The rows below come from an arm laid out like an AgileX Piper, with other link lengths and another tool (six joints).
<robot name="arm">
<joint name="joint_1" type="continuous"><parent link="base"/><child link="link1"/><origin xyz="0 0 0.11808" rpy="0 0 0"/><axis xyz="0 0 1"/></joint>
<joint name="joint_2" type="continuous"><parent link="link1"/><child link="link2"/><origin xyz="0 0 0" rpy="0 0 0"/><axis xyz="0 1 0"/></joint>
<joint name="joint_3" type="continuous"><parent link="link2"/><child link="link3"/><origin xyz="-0.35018 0 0.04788" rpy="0 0 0"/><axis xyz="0 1 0"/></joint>
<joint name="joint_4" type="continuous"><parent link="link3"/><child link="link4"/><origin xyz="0.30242 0 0.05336" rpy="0 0 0"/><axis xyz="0.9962 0 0.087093"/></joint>
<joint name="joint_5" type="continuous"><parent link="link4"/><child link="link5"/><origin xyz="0 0 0" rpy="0 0 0"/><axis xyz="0 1 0"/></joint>
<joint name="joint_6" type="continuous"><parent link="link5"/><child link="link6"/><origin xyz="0.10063 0 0.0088" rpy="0 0 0"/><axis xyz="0.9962 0 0.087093"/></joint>
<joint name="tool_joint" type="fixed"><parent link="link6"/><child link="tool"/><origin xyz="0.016 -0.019 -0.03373" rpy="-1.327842 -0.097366 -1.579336"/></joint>
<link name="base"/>
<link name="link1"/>
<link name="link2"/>
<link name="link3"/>
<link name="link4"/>
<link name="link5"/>
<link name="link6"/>
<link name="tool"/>
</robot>
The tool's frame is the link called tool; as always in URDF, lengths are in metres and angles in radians. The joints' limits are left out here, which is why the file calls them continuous.
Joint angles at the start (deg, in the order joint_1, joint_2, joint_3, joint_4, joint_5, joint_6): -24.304, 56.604, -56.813, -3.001, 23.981, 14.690
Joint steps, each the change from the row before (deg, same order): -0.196, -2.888, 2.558, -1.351, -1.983, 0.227; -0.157, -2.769, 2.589, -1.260, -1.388, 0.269; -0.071, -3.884, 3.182, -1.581, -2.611, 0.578; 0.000, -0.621, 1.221, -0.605, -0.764, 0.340; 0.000, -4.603, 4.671, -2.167, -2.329, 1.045; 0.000, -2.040, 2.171, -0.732, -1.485, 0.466; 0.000, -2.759, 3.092, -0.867, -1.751, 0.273; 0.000, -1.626, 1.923, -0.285, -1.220, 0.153; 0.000, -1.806, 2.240, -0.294, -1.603, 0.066; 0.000, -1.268, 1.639, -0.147, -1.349, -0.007; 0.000, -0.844, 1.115, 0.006, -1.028, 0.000; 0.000, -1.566, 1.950, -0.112, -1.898, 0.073; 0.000, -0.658, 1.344, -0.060, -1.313, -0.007
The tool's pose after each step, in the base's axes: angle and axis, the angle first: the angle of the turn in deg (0 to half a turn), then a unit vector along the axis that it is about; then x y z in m. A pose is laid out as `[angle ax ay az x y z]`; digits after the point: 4 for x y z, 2 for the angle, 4 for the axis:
[136.92 -0.3945 0.7057 -0.5885 0.2044 -0.1099 0.4164]
[136.97 -0.3931 0.6948 -0.6023 0.1915 -0.1062 0.4118]
[136.16 -0.3880 0.6755 -0.6270 0.1754 -0.1003 0.4086]
[136.28 -0.3886 0.6734 -0.6289 0.1731 -0.0996 0.4036]
[136.03 -0.3869 0.6574 -0.6467 0.1544 -0.0924 0.3903]
[135.55 -0.3850 0.6494 -0.6558 0.1471 -0.0890 0.3839]
[135.20 -0.3850 0.6392 -0.6657 0.1373 -0.0847 0.3733]
[134.78 -0.3842 0.6338 -0.6714 0.1321 -0.0820 0.3662]
[134.27 -0.3837 0.6264 -0.6785 0.1267 -0.0791 0.3580]
[133.80 -0.3833 0.6203 -0.6843 0.1233 -0.0771 0.3520]
[133.36 -0.3823 0.6162 -0.6886 0.1212 -0.0757 0.3480]
[132.54 -0.3802 0.6078 -0.6972 0.1174 -0.0731 0.3413]
[132.17 -0.3804 0.6038 -0.7005 0.1163 -0.0721 0.3356]

